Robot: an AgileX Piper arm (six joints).
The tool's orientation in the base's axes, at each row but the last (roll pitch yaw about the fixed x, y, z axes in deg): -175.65, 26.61, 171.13; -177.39, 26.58, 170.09; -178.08, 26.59, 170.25; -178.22, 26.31, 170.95; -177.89, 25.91, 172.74; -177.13, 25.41, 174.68; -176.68, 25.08, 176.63; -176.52, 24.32, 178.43; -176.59, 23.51, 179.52
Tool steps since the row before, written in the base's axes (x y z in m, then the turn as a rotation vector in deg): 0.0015, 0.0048, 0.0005, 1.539, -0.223, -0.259; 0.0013, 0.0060, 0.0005, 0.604, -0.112, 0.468; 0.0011, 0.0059, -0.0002, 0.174, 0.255, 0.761; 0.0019, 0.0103, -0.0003, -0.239, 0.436, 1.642; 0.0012, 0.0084, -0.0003, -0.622, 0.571, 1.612; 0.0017, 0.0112, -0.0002, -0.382, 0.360, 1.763; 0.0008, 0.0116, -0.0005, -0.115, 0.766, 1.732; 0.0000, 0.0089, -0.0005, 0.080, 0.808, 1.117; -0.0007, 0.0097, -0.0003, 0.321, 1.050, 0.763
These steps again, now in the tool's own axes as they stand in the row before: -0.0009, 0.0050, -0.0005, -1.274, 0.087, 0.924; -0.0004, 0.0061, -0.0006, -0.759, -0.013, -0.143; 0.0000, 0.0060, 0.0000, -0.455, 0.260, -0.632; -0.0001, 0.0105, 0.0001, -0.455, 0.343, -1.618; 0.0000, 0.0085, 0.0000, -0.084, 0.423, -1.768; -0.0005, 0.0113, -0.0001, -0.383, 0.234, -1.784; 0.0001, 0.0116, -0.0002, -0.589, 0.662, -1.678; 0.0004, 0.0089, -0.0002, -0.513, 0.748, -1.041; 0.0008, 0.0097, -0.0006, -0.591, 1.017, -0.637
